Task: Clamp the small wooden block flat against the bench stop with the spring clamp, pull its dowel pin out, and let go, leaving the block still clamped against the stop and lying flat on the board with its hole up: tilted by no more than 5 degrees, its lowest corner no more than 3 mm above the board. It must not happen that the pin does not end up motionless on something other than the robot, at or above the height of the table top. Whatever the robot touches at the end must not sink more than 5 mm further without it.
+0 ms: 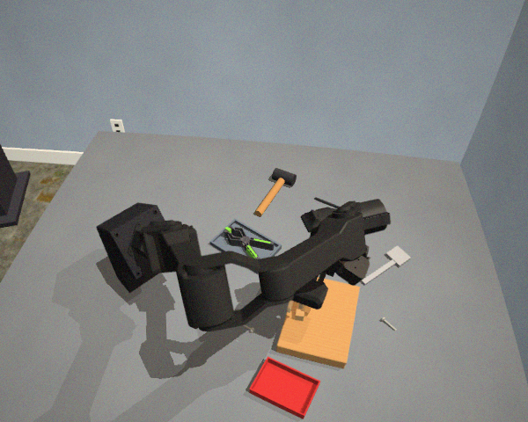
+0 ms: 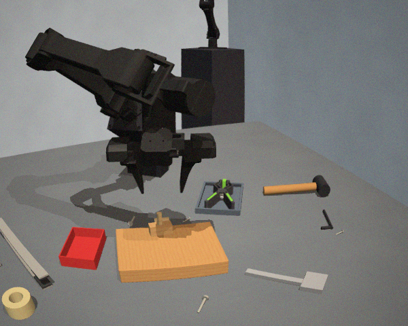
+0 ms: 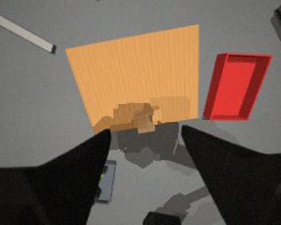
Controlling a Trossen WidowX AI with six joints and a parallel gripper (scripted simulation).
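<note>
My gripper is now 2 cm past the dowel pin, 1 cm to the right of it and 11 cm above it. Also, from my hand: wooden block (2 cm behind, 1 cm to the left, 13 cm below); then wooden board (2 cm ahead, 1 cm to the right, 15 cm below); then red tray (10 cm behind, 15 cm to the right, 16 cm below).
</note>
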